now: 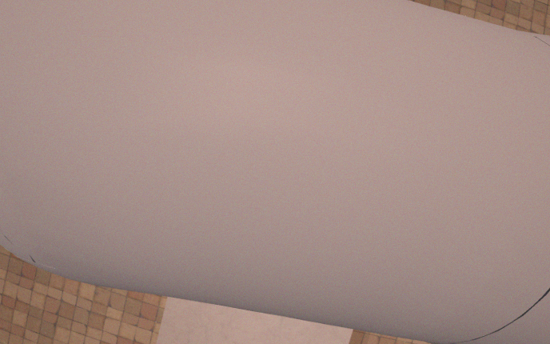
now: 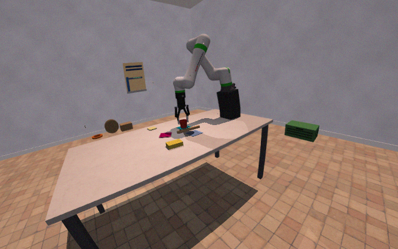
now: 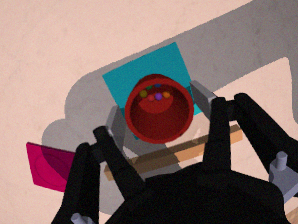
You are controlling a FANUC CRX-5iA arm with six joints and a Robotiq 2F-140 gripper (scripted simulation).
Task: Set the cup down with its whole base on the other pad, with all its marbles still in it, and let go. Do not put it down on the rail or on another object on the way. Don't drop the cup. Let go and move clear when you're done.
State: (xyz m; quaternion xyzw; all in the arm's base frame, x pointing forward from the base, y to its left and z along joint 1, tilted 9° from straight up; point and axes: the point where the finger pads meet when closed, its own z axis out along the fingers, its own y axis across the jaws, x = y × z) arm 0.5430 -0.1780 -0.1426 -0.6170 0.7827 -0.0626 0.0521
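Right now my hand is 50 mm above the red cup. The rest, counted from my hand: wooden rail 20 mm ahead, 100 mm to the left, 70 mm below; teal pad 80 mm below; purple marble 60 mm below.
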